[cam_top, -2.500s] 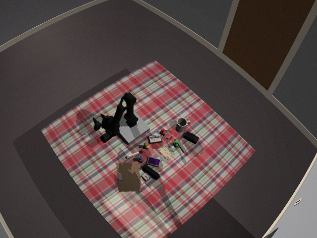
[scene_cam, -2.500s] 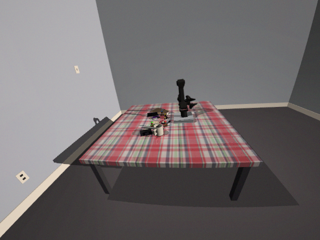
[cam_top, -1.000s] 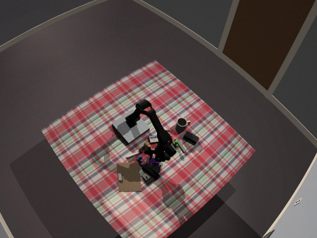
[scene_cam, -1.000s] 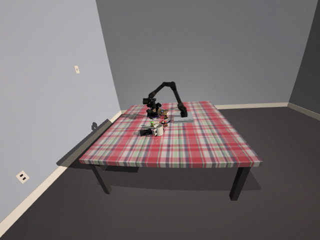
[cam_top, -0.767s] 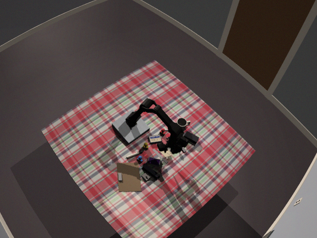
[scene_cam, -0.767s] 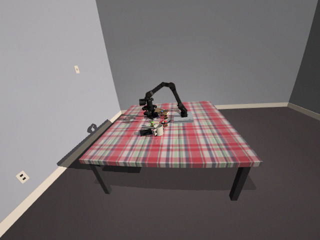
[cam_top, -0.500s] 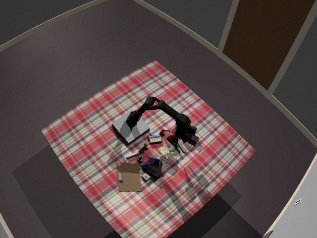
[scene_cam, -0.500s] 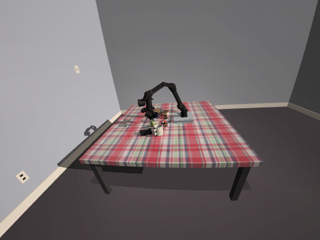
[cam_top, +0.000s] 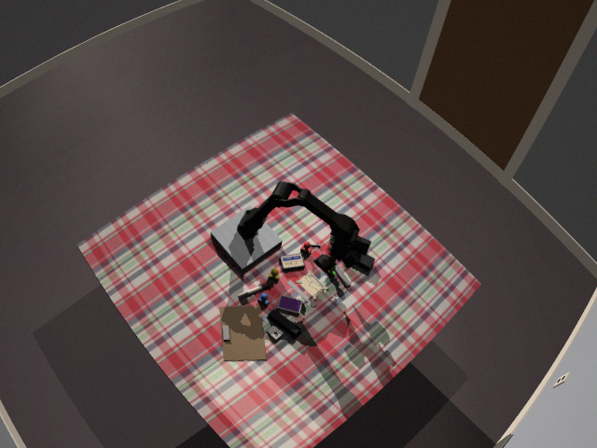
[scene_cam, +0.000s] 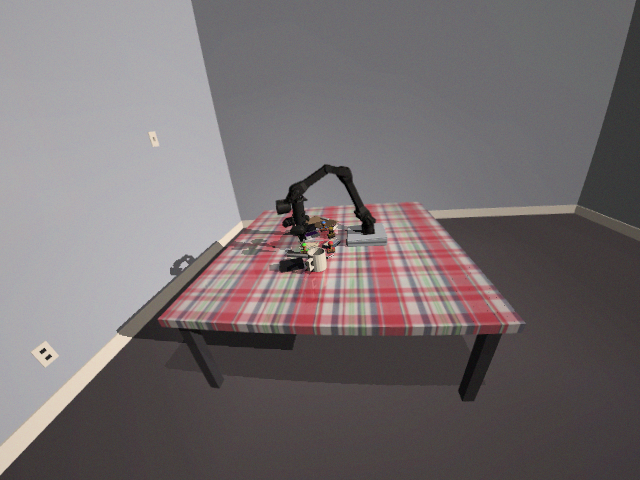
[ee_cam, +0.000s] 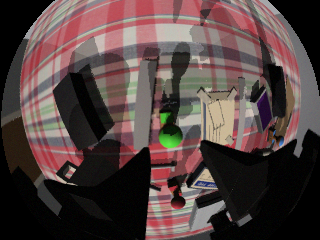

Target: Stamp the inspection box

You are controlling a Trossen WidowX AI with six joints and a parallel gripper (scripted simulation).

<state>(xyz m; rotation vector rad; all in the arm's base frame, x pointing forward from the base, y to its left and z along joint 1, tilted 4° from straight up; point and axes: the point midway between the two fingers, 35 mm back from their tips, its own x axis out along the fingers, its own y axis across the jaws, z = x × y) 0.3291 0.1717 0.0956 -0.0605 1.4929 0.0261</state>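
Right now my gripper tip is 6 cm above the green-knobbed PASS stamp. From my gripper tip the other things lie so: grey bar: 2 cm ahead, 3 cm to the left, 8 cm below; then red-knobbed stamp: 14 cm behind, 2 cm to the right, 6 cm below; then cream card: 1 cm behind, 9 cm to the right, 9 cm below.
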